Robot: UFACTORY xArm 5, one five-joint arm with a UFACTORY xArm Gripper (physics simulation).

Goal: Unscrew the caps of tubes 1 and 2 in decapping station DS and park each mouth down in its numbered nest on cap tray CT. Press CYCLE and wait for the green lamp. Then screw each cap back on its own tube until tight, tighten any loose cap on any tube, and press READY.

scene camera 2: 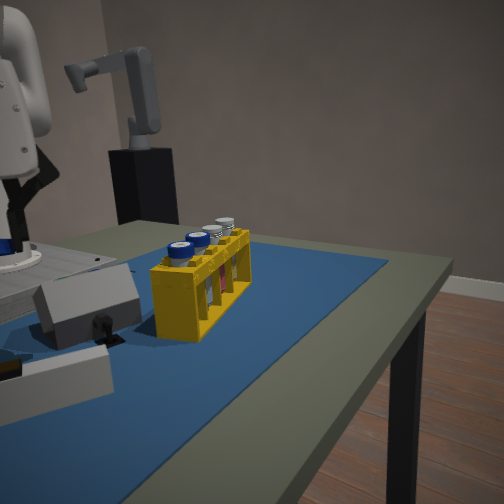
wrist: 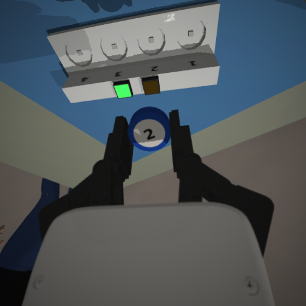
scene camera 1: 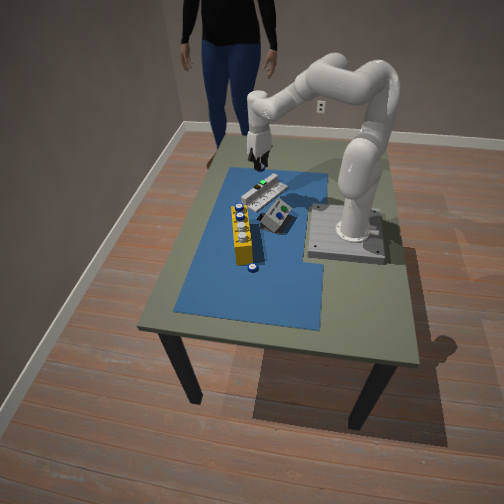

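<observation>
My gripper is shut on a blue cap whose white top, marked 2, faces the wrist camera. It holds the cap in the air beyond the lamp side of the white cap tray. The tray's four numbered nests are empty. Its green lamp is lit; the amber lamp is dark. In the yellow rack, two tubes wear blue caps and two tubes show bare white necks. Another blue cap lies on the mat.
The grey button box, with a green button and a blue button, stands between rack, tray and arm base. A blue mat lies under them. A person stands behind the table's far edge.
</observation>
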